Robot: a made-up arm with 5 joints. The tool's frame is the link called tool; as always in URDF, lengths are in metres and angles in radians. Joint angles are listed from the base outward. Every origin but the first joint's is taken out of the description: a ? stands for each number. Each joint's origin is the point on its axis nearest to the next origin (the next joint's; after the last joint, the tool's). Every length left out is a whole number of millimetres.
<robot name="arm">
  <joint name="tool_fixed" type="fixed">
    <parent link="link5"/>
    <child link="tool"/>
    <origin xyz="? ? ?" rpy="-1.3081 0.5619 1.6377"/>
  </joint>
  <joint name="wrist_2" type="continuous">
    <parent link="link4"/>
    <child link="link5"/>
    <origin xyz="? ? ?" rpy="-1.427 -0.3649 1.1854"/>
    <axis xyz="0 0 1"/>
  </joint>
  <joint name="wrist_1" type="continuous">
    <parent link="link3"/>
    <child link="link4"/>
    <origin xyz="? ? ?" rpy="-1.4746 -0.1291 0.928"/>
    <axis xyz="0 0 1"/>
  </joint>
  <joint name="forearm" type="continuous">
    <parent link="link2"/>
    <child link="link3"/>
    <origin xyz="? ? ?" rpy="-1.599 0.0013 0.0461"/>
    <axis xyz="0 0 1"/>
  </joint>
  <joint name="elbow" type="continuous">
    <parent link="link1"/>
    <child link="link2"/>
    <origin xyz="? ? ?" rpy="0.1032 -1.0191 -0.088"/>
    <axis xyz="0 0 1"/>
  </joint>
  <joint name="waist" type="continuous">
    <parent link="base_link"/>
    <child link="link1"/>
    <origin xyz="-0.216 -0.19 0.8" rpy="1.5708 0 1.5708"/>
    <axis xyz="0 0 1"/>
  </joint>
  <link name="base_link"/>
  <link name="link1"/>
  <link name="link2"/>
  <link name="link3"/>
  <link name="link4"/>
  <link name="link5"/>
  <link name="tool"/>
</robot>
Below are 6 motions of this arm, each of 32 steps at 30 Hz.
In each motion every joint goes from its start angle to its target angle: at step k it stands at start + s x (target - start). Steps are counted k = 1, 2, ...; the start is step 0. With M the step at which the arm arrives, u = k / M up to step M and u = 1 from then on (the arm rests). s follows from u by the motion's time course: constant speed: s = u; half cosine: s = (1 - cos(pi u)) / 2; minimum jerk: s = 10 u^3 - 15 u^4 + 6 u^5.
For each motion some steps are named. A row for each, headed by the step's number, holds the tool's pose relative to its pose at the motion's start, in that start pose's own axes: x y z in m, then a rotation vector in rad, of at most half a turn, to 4 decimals.
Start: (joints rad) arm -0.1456 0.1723 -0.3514 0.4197 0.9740
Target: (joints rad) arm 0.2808 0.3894 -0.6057 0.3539 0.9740
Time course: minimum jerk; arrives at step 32
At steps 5, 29, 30, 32:
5: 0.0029 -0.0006 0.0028 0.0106 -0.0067 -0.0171
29: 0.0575 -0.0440 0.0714 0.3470 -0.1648 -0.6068
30: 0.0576 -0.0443 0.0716 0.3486 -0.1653 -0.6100
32: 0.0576 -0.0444 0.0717 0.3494 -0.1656 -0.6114

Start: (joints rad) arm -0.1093 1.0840 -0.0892 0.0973 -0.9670
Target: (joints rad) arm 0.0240 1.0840 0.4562 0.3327 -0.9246
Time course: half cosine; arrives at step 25
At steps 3, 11, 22, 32:
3: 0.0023 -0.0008 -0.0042 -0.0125 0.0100 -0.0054
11: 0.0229 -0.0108 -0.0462 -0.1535 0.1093 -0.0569
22: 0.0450 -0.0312 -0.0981 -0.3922 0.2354 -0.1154
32: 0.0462 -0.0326 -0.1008 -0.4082 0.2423 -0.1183

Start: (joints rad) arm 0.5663 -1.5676 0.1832 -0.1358 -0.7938
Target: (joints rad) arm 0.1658 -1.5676 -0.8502 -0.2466 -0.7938
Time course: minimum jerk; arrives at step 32
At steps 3, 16, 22, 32:
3: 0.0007 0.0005 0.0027 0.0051 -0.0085 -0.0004
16: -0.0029 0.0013 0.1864 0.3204 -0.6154 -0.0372
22: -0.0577 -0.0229 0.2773 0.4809 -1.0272 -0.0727
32: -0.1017 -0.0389 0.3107 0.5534 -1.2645 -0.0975

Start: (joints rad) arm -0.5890 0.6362 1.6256 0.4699 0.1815
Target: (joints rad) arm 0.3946 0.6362 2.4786 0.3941 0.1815
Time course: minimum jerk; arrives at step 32
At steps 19, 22, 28, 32:
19: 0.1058 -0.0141 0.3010 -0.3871 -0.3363 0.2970
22: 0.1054 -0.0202 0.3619 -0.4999 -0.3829 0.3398
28: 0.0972 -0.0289 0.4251 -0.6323 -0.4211 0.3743
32: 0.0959 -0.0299 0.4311 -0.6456 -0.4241 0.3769

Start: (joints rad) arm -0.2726 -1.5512 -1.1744 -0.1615 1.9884
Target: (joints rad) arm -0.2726 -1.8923 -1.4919 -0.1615 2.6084
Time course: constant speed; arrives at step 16
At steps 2, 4, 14, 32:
2: 0.0177 -0.0017 0.0178 -0.0807 -0.0733 0.0576
4: 0.0344 -0.0003 0.0364 -0.1590 -0.1491 0.1169
14: 0.0907 0.0460 0.1311 -0.5112 -0.5655 0.4334
32: 0.0950 0.0613 0.1483 -0.5737 -0.6560 0.4993

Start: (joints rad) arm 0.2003 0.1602 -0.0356 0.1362 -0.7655
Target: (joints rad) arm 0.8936 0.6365 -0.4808 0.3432 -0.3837
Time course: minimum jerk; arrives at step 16
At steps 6, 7, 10, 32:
6: 0.0353 0.1090 0.0577 0.0934 -0.2187 0.2106
7: 0.0410 0.1514 0.0847 0.1459 -0.3057 0.2835
10: 0.0315 0.2698 0.1808 0.3628 -0.5689 0.4683
32: 0.0009 0.3402 0.2650 0.5907 -0.7591 0.5654

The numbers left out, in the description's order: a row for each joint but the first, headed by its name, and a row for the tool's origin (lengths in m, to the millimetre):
tool: 0.098 0.194 0
wrist_2: 0.217 -0.158 0
wrist_1: 0.064 -0.094 0
forearm: -0.189 -0.235 0
elbow: 0.279 -0.062 0

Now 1 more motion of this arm.
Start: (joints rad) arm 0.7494 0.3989 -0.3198 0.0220 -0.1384
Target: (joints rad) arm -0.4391 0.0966 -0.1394 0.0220 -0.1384
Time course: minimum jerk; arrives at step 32
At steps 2, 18, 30, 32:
2: -0.0004 -0.0011 0.0000 -0.0029 0.0012 -0.0006
18: -0.1158 -0.2723 0.1252 -0.7933 0.3041 -0.2115
30: -0.1845 -0.3625 0.3046 -1.2743 0.4461 -0.4008
32: -0.1849 -0.3628 0.3058 -1.2771 0.4468 -0.4020

